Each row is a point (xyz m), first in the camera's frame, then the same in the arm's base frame.
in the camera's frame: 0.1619 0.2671 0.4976
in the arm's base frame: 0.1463 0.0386 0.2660
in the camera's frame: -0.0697 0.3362 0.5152
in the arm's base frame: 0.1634 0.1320 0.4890
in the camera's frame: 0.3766 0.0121 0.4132
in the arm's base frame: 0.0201 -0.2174 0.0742
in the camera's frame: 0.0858 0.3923 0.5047
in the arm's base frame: 0.1770 0.1680 0.3279
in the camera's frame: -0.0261 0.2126 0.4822
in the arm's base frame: 0.1058 0.0141 0.4566
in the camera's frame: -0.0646 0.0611 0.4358
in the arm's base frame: 0.0230 -0.1169 0.5072
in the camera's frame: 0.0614 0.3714 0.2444
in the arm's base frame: -0.0821 0.2087 0.3291
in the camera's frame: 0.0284 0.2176 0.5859
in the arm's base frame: 0.2113 -0.0112 0.4122
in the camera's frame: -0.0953 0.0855 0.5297
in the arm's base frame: 0.1176 -0.1101 0.5439
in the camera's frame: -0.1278 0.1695 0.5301
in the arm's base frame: 0.1352 -0.0248 0.5667
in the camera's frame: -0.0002 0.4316 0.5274
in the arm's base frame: 0.2022 0.2123 0.4107
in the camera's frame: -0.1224 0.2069 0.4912
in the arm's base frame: 0.1065 0.0193 0.5533
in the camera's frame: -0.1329 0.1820 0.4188
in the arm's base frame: 0.0298 0.0126 0.5595
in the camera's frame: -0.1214 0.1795 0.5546
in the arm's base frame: 0.1618 -0.0214 0.5616
